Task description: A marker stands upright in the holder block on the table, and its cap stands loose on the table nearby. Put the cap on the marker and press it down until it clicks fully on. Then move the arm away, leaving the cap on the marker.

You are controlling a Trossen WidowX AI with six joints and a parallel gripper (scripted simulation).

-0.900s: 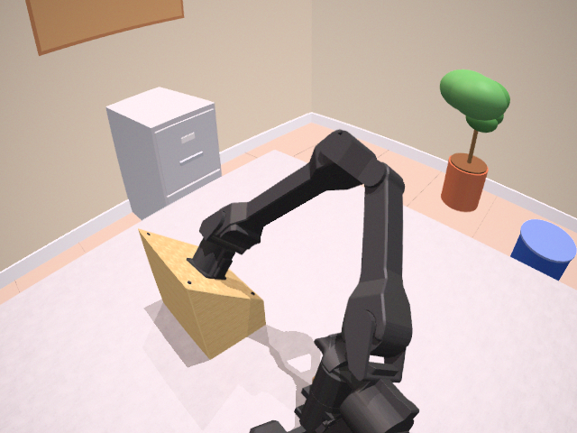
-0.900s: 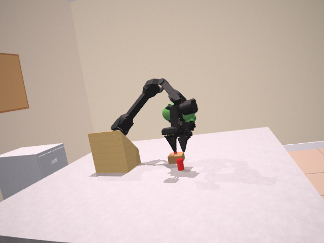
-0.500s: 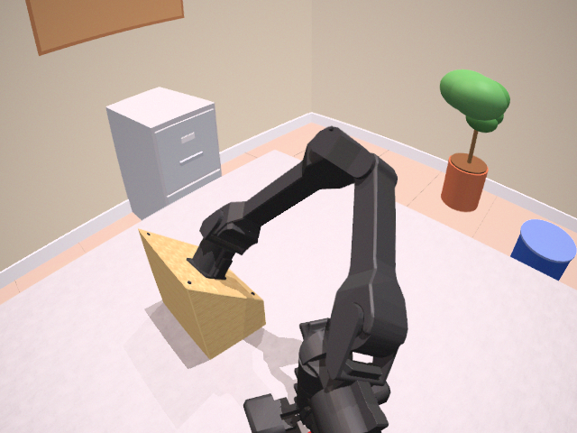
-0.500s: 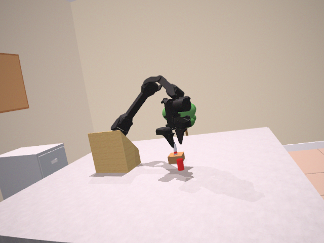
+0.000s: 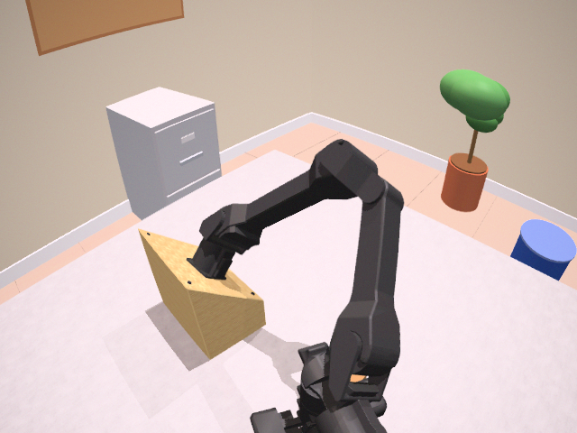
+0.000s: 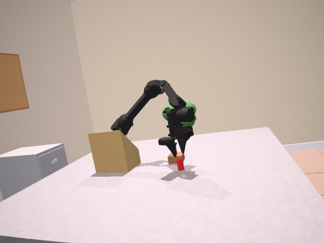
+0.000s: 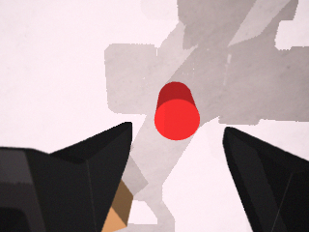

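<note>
Right now my gripper tip is 5 cm above the red cap. Round my gripper tip: holder block (13 cm to the left, 5 cm below, 5 cm behind).
</note>
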